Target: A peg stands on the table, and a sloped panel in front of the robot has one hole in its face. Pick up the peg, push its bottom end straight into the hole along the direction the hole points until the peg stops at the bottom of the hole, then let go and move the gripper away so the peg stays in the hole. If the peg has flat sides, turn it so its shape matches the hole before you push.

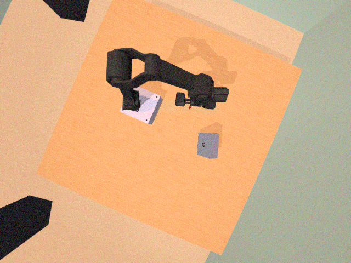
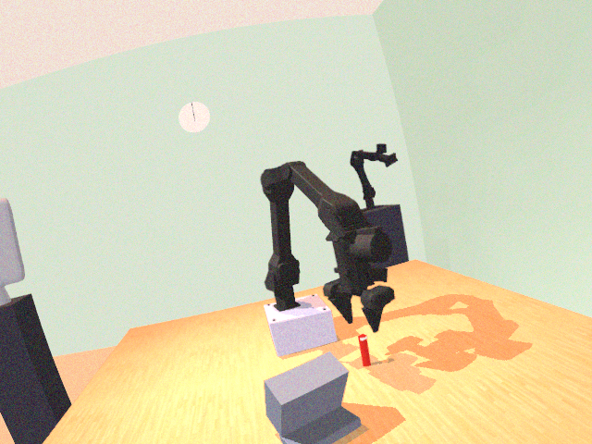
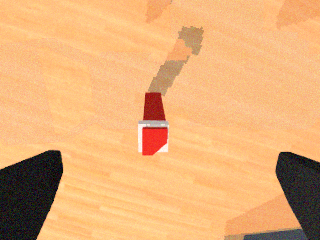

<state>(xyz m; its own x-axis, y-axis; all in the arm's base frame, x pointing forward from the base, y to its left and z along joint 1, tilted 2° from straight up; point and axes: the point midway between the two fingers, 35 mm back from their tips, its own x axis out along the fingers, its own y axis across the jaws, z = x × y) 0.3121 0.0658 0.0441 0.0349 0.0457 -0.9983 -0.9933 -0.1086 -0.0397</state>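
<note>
The red square peg is 40 mm below my gripper tip and 10 mm behind it. The rest, counted from my gripper tip: grey sloped panel 200 mm to the right, 130 mm ahead, 20 mm below.
</note>
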